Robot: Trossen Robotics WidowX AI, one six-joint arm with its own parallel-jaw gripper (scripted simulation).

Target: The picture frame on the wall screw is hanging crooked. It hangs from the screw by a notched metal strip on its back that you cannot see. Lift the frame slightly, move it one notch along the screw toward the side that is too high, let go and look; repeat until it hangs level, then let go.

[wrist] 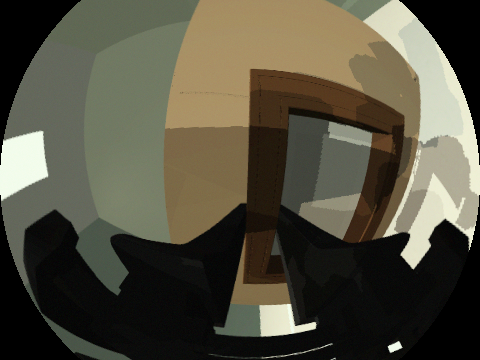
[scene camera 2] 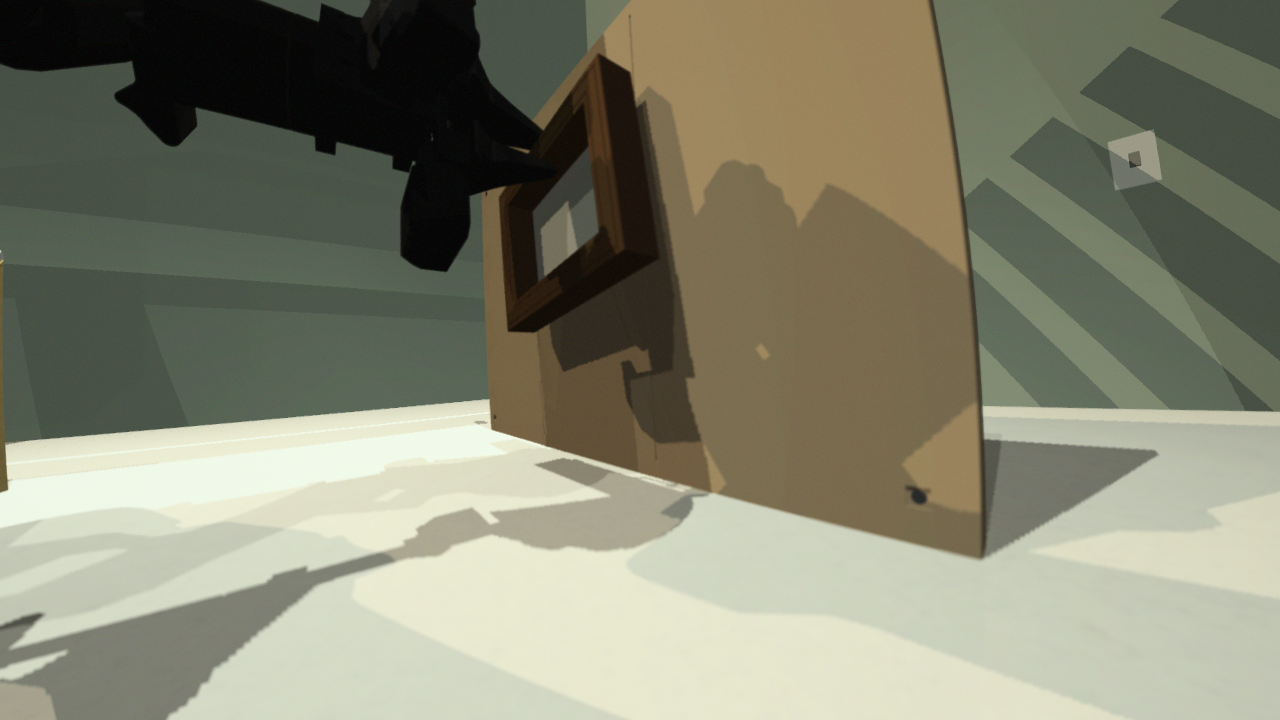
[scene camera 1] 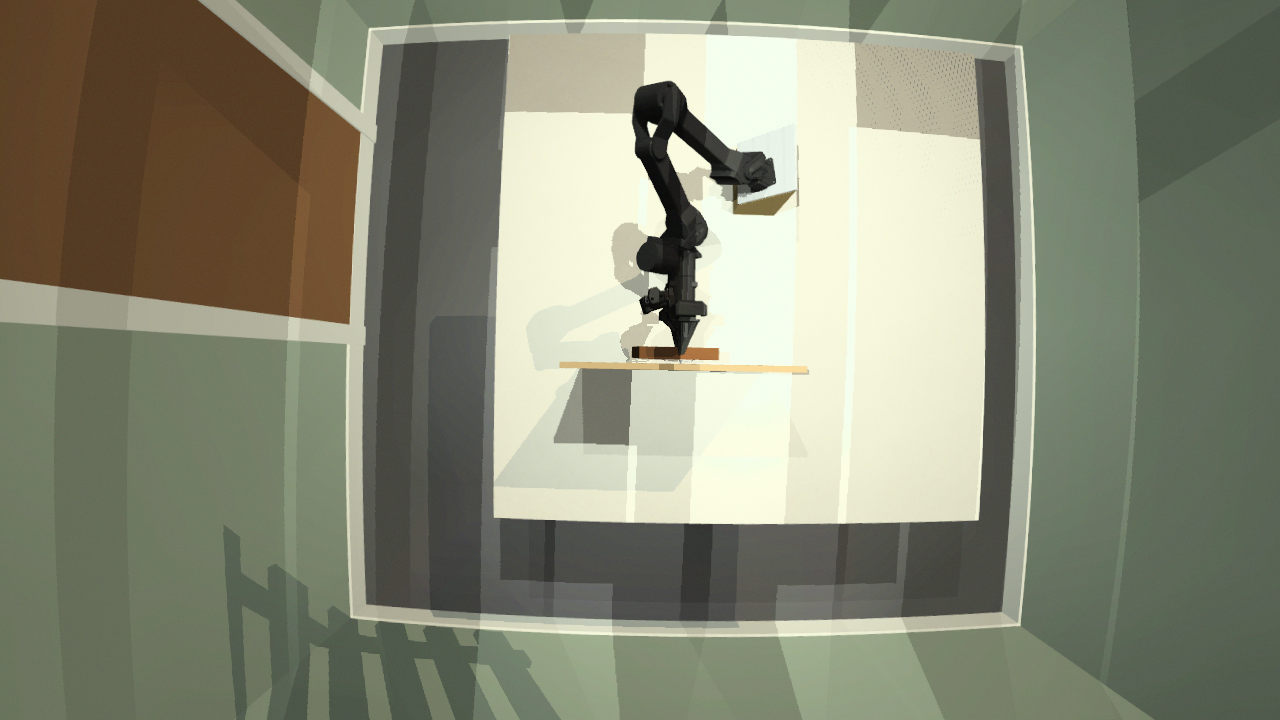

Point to a dark wooden picture frame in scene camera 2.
566, 239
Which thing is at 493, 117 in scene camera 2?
My gripper.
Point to a tan wall panel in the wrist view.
At 206, 141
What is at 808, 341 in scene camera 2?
A tan wall panel.
